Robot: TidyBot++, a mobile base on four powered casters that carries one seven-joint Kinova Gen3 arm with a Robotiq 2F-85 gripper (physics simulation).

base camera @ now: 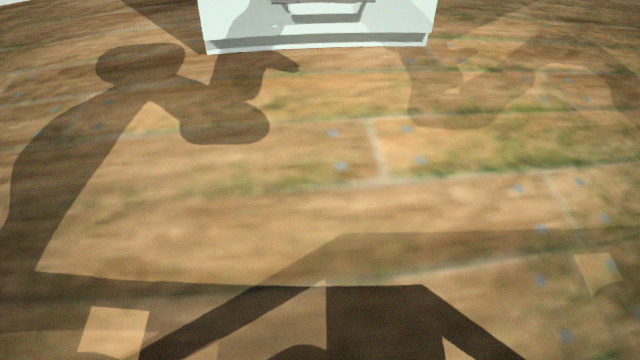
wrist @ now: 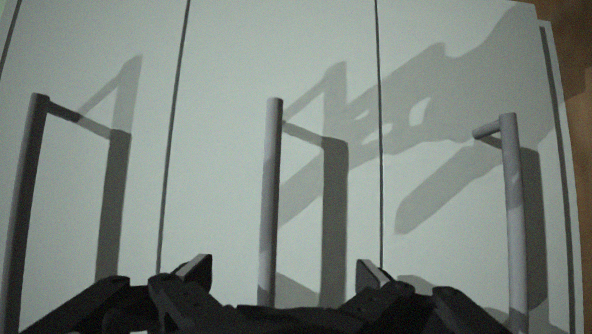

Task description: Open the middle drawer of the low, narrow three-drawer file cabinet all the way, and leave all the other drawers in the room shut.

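Frame: origin at the arm's base, x ahead, y left, z up, level; centimetres.
Where they show: gripper, fingertip midpoint: [wrist: 284, 273].
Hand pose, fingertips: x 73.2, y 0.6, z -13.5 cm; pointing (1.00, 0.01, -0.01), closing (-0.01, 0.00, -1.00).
Note:
Things, the pixels of their top centre, and the offset from my fingertips. "spot": a spot on its surface instead. Level surfaces: height alone.
- white file cabinet, surface spot: [wrist: 555, 100] spot: dx +5.8, dy -13.7, dz -24.9 cm
- grey bar handle, surface spot: [wrist: 270, 200] spot: dx -0.7, dy -4.4, dz +0.9 cm
- bottom drawer's handle, surface spot: [wrist: 514, 200] spot: dx -0.5, dy -4.7, dz -14.2 cm
- top drawer's handle, surface spot: [wrist: 25, 200] spot: dx -0.5, dy -3.6, dz +16.0 cm
- wooden floor, surface height: dz -26.1 cm
The white file cabinet [base camera: 395, 17] [wrist: 555, 100] appears sideways in the wrist view, its three drawers side by side and the floor to the right. The middle drawer [wrist: 225, 150] looks shut, flush with its neighbours, and has a grey bar handle [wrist: 270, 200]. My gripper [wrist: 284, 273] is open and empty in front of the middle drawer. In the wrist view the handle's lower part lies between the two fingertips, nearer the left one; the gap in depth is hard to tell. The gripper does not show in the base view.
The bottom drawer's handle [wrist: 514, 200] stands out on the right in the wrist view, and the top drawer's handle [wrist: 25, 200] on the left. Both drawers look shut. Arm shadows fall on the cabinet front and on the wooden floor [base camera: 300, 210].

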